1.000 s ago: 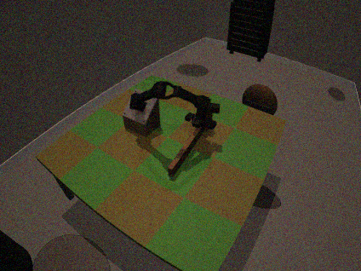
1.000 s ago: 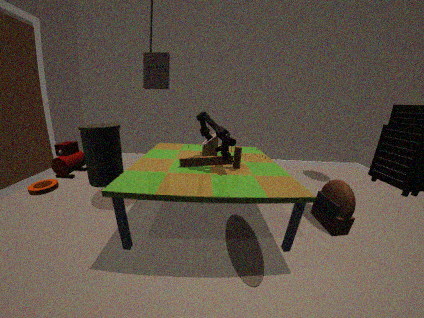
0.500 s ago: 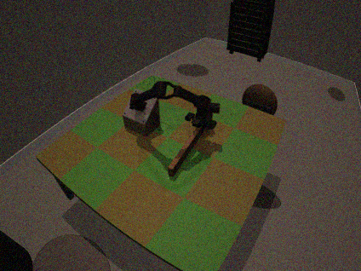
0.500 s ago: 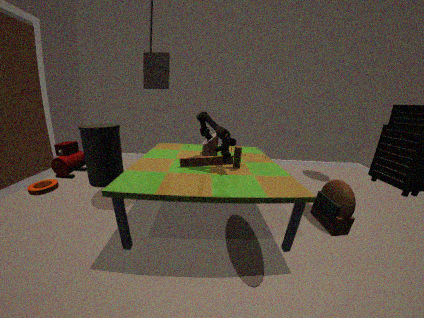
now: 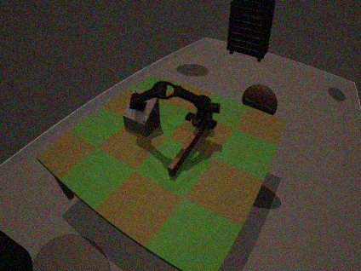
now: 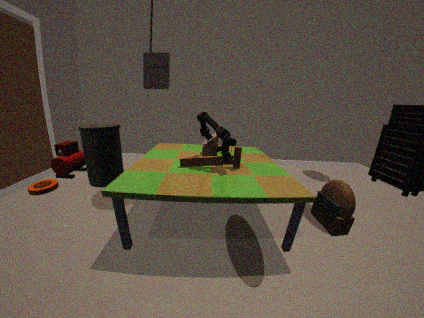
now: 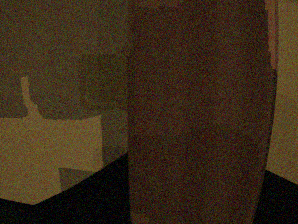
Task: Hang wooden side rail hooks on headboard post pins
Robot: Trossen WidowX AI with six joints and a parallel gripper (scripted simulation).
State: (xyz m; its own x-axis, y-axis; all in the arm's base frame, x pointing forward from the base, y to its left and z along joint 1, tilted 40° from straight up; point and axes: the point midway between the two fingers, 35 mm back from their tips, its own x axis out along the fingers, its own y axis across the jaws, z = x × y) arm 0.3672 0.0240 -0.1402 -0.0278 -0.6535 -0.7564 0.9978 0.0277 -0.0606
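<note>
The headboard post is 100 mm to the left of my gripper tip and 40 mm above it.
</note>
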